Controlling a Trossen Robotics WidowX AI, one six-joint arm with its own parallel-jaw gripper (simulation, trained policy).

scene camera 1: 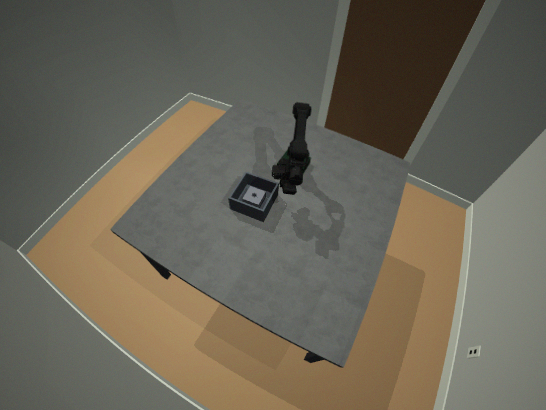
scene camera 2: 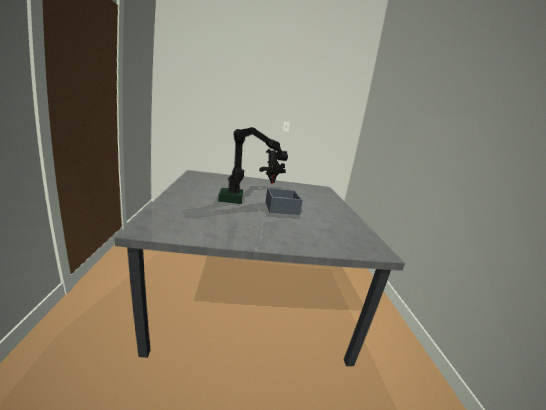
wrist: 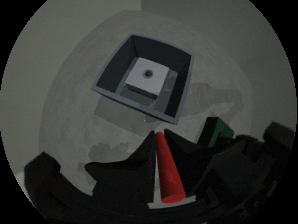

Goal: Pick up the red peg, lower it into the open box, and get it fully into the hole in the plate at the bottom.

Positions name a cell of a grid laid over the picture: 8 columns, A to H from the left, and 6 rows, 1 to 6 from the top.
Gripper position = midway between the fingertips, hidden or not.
In view: the gripper (wrist: E4), a grey box (scene camera 1: D3), a plate (wrist: D3) and a red peg (wrist: E6).
The grey box shows as well in scene camera 2 (scene camera 2: E3) and in the wrist view (wrist: C3).
